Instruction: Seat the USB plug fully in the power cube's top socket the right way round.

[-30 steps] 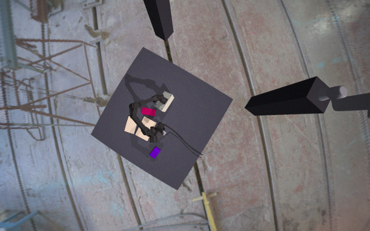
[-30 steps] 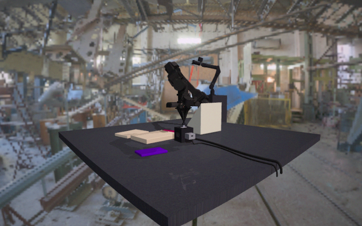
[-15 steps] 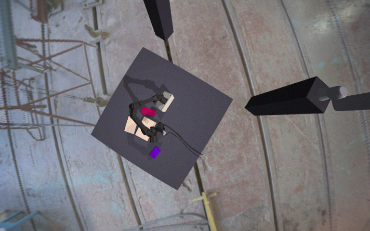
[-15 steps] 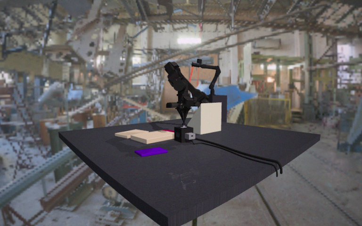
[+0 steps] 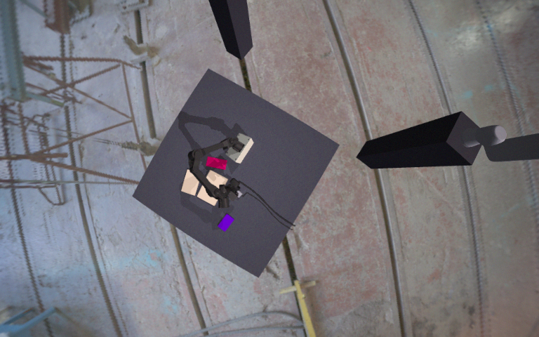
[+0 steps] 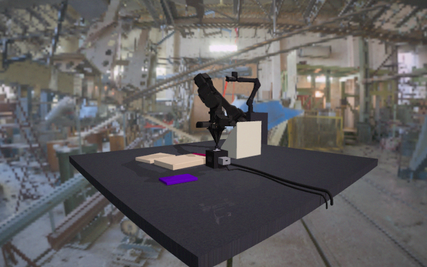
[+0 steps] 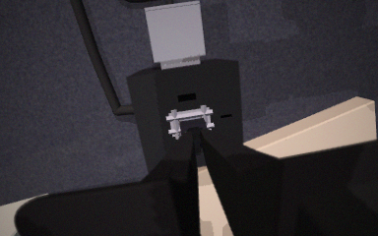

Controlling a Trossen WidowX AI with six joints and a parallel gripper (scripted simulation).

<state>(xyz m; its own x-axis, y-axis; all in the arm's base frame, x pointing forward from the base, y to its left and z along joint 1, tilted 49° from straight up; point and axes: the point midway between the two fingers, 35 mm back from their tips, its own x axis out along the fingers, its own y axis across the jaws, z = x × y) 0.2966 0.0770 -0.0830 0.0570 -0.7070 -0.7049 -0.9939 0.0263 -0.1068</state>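
Right now the black USB plug is 2 cm below my gripper tip. Round my gripper tip: USB socket (4 cm below); then purple card (27 cm ahead, 11 cm below, 10 cm to the left); then magenta card (24 cm to the right, 11 cm below, 8 cm behind).
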